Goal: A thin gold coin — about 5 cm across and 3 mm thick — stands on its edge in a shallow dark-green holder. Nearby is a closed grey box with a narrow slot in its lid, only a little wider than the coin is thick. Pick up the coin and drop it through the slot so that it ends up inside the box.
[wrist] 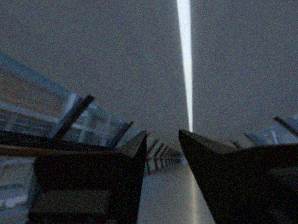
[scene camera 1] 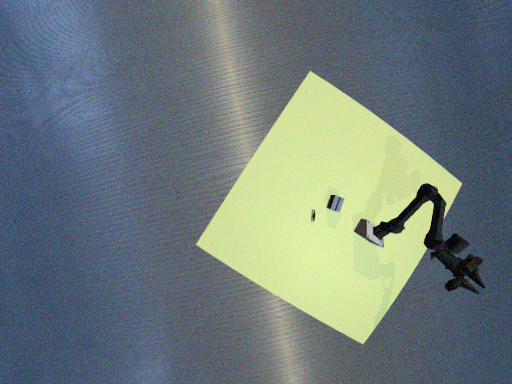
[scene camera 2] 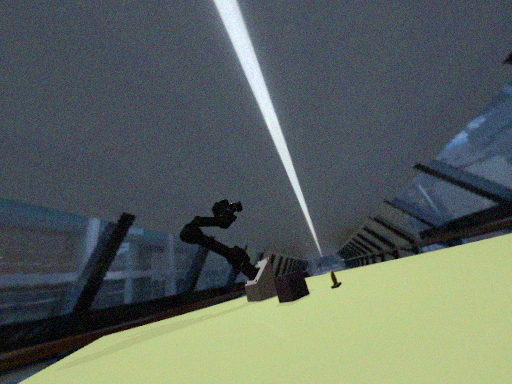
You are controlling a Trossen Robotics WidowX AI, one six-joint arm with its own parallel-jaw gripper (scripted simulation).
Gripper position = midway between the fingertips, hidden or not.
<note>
I see my gripper (scene camera 1: 482, 291).
My gripper also shows in the wrist view (wrist: 162, 134).
</note>
